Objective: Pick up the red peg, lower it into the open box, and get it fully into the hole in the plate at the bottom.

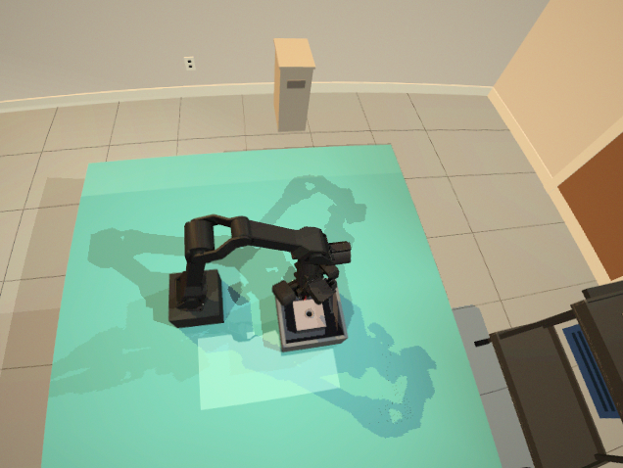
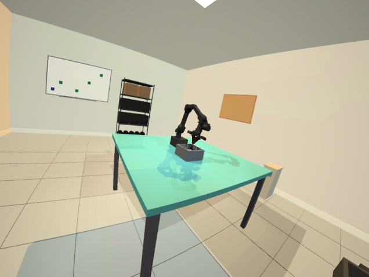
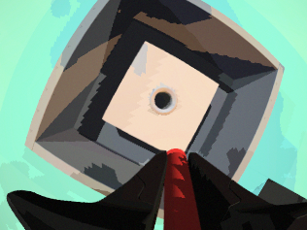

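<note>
Now: gripper tip 1 cm to the right of the red peg and 3 cm below it. The rest, counted from my gripper tip: grey box 2 cm ahead, 3 cm to the right, 10 cm below; then pale plate 2 cm ahead, 3 cm to the right, 8 cm below.
</note>
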